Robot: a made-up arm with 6 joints. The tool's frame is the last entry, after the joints. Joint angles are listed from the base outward.
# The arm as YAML. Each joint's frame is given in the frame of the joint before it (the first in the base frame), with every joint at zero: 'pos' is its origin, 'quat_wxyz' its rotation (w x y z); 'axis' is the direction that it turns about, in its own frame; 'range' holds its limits. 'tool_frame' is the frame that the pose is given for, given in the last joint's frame.
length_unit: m
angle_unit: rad
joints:
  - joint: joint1
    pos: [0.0, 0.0, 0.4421]
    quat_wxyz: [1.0, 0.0, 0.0, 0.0]
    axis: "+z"
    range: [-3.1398, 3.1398]
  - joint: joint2
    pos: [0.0, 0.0, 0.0]
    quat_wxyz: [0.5, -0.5, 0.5, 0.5]
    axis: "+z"
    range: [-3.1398, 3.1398]
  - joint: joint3
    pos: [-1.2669, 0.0, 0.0]
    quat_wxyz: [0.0, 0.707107, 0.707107, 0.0]
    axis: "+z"
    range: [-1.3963, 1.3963]
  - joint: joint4
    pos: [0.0, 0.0, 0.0]
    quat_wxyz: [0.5, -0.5, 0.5, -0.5]
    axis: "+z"
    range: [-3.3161, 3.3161]
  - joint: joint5
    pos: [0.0, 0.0, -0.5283]
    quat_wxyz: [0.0, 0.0, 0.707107, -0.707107]
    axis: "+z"
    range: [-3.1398, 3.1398]
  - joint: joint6
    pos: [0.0, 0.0, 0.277]
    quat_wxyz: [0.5, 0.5, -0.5, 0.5]
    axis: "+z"
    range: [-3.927, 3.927]
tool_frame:
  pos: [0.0, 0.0, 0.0]
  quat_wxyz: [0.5, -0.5, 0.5, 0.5]
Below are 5 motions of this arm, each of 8 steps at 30 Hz.
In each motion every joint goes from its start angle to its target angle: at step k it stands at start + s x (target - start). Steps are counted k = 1, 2, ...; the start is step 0. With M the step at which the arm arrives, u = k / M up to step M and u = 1 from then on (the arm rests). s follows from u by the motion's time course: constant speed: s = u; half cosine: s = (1 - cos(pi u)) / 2; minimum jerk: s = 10 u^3 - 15 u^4 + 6 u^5.
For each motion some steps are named. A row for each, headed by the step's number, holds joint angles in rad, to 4 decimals.
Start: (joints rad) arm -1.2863 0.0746 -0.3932 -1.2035 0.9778 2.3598
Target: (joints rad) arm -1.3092 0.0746 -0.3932 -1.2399 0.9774 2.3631
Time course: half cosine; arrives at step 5
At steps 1, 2, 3, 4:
1: -1.2885 0.0746 -0.3932 -1.2070 0.9778 2.3601
2: -1.2942 0.0746 -0.3932 -1.2161 0.9777 2.3609
3: -1.3013 0.0746 -0.3932 -1.2273 0.9775 2.3620
4: -1.3070 0.0746 -0.3932 -1.2364 0.9774 2.3628

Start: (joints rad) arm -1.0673 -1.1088 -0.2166 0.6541 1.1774 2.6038
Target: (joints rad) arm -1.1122 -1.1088 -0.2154 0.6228 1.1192 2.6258
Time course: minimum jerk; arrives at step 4
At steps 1, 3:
1: -1.0719 -1.1088 -0.2165 0.6509 1.1714 2.6061
3: -1.1076 -1.1088 -0.2155 0.6260 1.1252 2.6235

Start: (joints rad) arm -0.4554 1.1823 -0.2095 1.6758 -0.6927 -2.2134
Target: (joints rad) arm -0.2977 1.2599 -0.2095 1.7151 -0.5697 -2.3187
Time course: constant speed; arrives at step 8
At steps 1, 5, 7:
1: -0.4357 1.1920 -0.2095 1.6807 -0.6773 -2.2266
5: -0.3568 1.2308 -0.2095 1.7004 -0.6158 -2.2792
7: -0.3174 1.2502 -0.2095 1.7102 -0.5851 -2.3055

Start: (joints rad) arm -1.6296 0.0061 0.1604 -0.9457 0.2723 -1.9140
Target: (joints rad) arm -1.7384 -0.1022 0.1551 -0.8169 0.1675 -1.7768
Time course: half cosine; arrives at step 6
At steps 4, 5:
4: -1.7112 -0.0751 0.1564 -0.8491 0.1937 -1.8111
5: -1.7311 -0.0949 0.1555 -0.8255 0.1745 -1.7860

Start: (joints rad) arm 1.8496 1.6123 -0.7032 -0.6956 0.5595 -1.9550
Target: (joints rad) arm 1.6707 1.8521 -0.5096 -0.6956 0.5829 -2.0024
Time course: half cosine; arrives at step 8
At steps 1, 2, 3, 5, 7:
1: 1.8428 1.6214 -0.6958 -0.6956 0.5604 -1.9568
2: 1.8234 1.6474 -0.6748 -0.6956 0.5629 -1.9619
3: 1.7944 1.6863 -0.6434 -0.6956 0.5667 -1.9696
5: 1.7259 1.7781 -0.5694 -0.6956 0.5757 -1.9878
7: 1.6775 1.8430 -0.5170 -0.6956 0.5820 -2.0006

